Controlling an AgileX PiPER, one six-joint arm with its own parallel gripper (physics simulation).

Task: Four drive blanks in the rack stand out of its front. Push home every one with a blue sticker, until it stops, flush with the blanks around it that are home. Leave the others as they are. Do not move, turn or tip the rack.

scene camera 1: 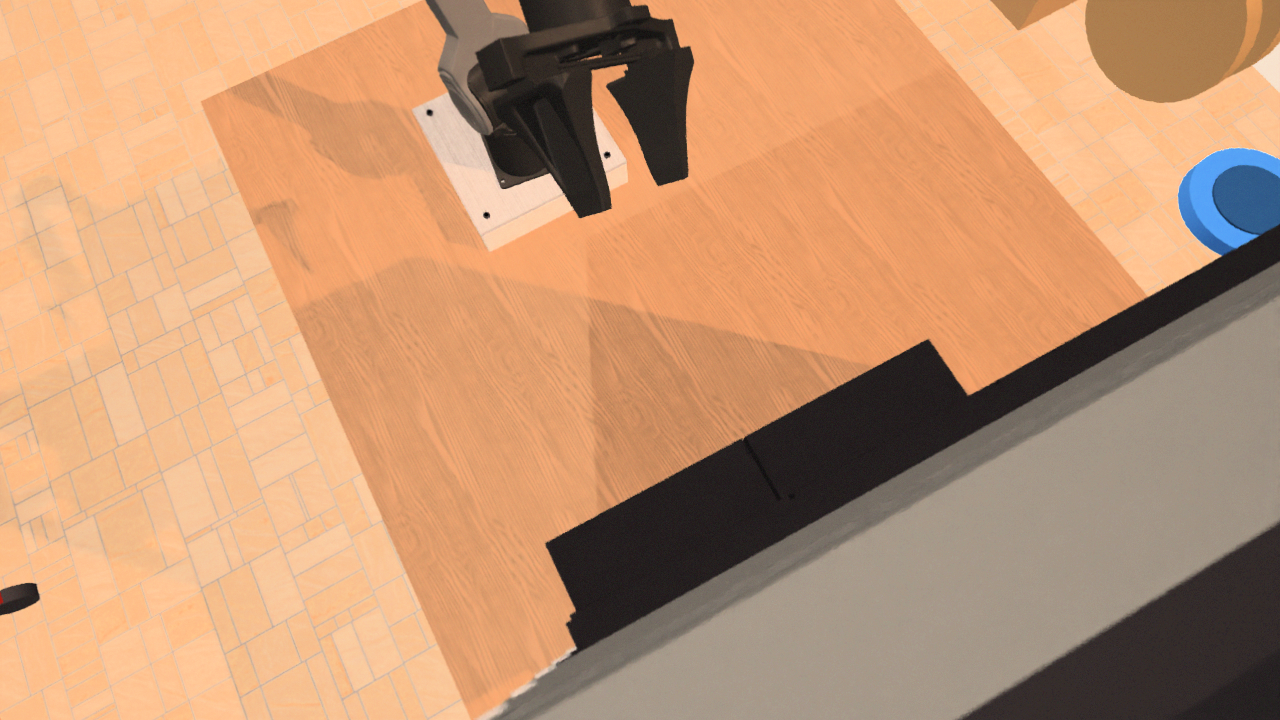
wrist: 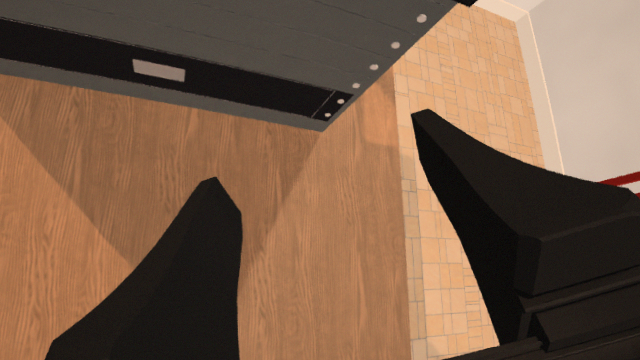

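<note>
The rack (scene camera 1: 939, 537) (wrist: 240, 35) shows its pale grey top at the lower right of the scene view and part of its grey front at the top of the wrist view. Two black drive blanks, one at the left (scene camera 1: 662, 537) and one at the right (scene camera 1: 859, 420), stand out of its front side by side in the scene view. In the wrist view a black front strip (wrist: 250, 90) low on the rack bears a pale sticker (wrist: 159, 70). No blue sticker shows. My gripper (scene camera 1: 633, 198) (wrist: 318, 167) is open and empty, apart from the rack, near the arm's base.
The white base plate (scene camera 1: 452, 147) is partly behind my gripper. The wooden table (scene camera 1: 429, 429) (wrist: 325, 200) lies in front of the rack. A blue round thing (scene camera 1: 1203, 219) and a tan cylinder (scene camera 1: 1163, 44) stand beyond the table's right edge. A dark object (scene camera 1: 22, 597) lies at the far left.
</note>
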